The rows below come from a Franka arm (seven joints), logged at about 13 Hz.
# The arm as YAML. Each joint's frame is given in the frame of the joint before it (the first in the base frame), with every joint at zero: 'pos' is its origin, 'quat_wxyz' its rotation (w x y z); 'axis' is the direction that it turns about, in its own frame. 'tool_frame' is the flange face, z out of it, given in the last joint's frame.
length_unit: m
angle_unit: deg
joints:
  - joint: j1
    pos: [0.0, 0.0, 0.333]
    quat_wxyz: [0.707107, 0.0, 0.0, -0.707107]
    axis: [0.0, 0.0, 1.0]
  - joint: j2
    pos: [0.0, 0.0, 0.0]
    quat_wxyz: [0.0, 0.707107, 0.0, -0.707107]
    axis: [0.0, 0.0, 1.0]
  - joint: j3
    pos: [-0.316, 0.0, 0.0]
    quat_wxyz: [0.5, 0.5, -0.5, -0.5]
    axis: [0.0, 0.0, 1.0]
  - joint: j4
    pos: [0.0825, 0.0, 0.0]
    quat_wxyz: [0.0, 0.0, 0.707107, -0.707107]
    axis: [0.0, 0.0, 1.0]
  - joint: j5
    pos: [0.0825, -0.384, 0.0]
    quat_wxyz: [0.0, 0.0, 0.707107, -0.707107]
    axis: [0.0, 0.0, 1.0]
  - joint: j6
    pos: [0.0, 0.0, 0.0]
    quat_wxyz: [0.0, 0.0, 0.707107, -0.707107]
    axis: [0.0, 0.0, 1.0]
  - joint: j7
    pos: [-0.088, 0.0, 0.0]
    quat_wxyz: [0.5, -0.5, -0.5, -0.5]
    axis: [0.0, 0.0, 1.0]
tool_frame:
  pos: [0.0, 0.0, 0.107]
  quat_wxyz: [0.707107, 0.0, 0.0, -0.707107]
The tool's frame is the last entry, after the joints.
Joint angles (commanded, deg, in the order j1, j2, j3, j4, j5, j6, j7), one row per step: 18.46, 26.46, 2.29, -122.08, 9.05, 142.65, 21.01; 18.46, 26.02, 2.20, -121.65, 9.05, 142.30, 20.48; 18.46, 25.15, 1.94, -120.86, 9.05, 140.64, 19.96; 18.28, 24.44, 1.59, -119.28, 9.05, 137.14, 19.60; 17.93, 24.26, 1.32, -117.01, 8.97, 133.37, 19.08; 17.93, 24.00, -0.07, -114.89, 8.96, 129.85, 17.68
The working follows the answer.
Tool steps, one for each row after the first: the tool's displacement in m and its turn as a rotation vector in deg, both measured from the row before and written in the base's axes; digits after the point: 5 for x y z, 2 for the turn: 0.00352, 0.00041, 0.00647, 0.24, -0.53, 0.47; 0.00471, -0.00047, 0.01128, 0.14, -0.03, 0.44; 0.00626, -0.00207, 0.01252, -0.08, 1.17, 0.20; 0.00871, -0.00218, 0.01179, -0.06, 1.26, 0.35; 0.01036, -0.00998, 0.01236, -0.26, 0.90, 0.47
Tool pose at each row, in the base's axes (x y z in m, rotation vector in deg; rounded; the steps above come from the unrounded poses): 0.52569, 0.19873, 0.17933, -175.55, 12.17, 11.86; 0.52921, 0.19914, 0.18581, -175.41, 11.38, 11.08; 0.53392, 0.19867, 0.19709, -175.33, 10.69, 11.06; 0.54018, 0.19660, 0.20960, -175.39, 10.47, 12.86; 0.54889, 0.19441, 0.22140, -175.43, 10.00, 14.82; 0.55926, 0.18443, 0.23375, -175.69, 9.37, 16.22

